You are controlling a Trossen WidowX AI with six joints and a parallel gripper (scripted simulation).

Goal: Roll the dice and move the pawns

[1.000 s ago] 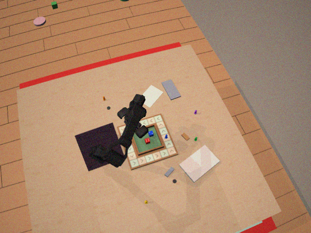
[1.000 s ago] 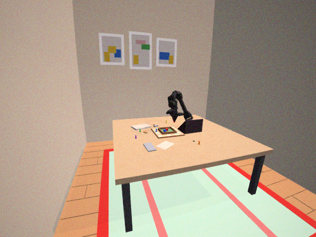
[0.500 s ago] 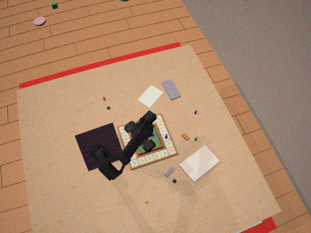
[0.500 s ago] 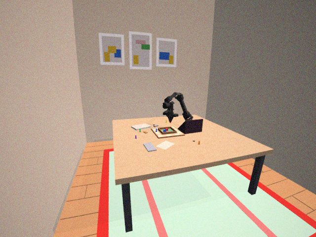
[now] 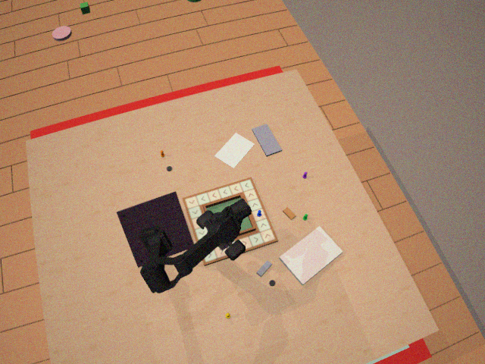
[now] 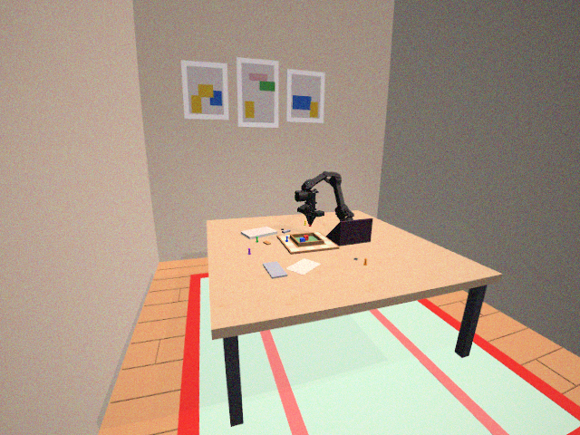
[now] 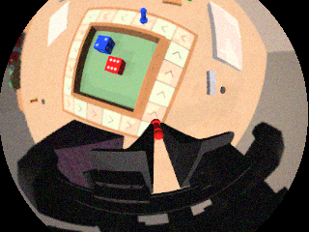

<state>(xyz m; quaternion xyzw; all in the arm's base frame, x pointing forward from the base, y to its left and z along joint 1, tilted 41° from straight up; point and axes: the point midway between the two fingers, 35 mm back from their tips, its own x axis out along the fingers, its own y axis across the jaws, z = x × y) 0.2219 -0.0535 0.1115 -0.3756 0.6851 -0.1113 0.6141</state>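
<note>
My gripper tip is 18 cm short of the blue pawn, 8 cm to the right of it and 5 cm above it. Also, from my gripper tip: small grey block 12 cm ahead, 12 cm to the right, 7 cm below; red pawn 1 cm above; green tray 7 cm ahead, 11 cm to the left, 7 cm below.
</note>
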